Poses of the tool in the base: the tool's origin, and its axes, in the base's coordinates. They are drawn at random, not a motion.
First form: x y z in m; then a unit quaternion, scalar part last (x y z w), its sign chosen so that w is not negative.
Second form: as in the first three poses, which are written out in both.
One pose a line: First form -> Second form
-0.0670, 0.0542, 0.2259, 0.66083, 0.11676, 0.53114, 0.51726 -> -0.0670, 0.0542, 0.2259, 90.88, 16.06, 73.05
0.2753, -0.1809, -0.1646, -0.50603, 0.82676, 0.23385, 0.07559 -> 0.2753, -0.1809, -0.1646, -86.95, 142.06, 40.18
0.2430, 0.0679, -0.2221, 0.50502, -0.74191, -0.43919, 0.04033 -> 0.2430, 0.0679, -0.2221, 88.64, -130.22, -77.09
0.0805, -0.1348, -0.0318, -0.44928, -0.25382, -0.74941, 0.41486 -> 0.0805, -0.1348, -0.0318, -64.67, -36.54, -107.88
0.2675, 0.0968, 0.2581, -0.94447, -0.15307, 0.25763, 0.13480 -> 0.2675, 0.0968, 0.2581, -156.80, -25.41, 42.77
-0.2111, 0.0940, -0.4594, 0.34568, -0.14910, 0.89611, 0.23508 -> -0.2111, 0.0940, -0.4594, 54.35, -23.44, 140.88
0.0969, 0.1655, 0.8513, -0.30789, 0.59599, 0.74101, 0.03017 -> 0.0969, 0.1655, 0.8513, -54.38, 105.27, 130.88
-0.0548, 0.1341, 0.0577, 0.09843, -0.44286, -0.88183, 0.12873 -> -0.0548, 0.1341, 0.0577, 16.40, -73.78, -146.91
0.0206, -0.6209, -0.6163, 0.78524, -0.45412, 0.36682, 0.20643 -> 0.0206, -0.6209, -0.6163, 125.33, -72.48, 58.55
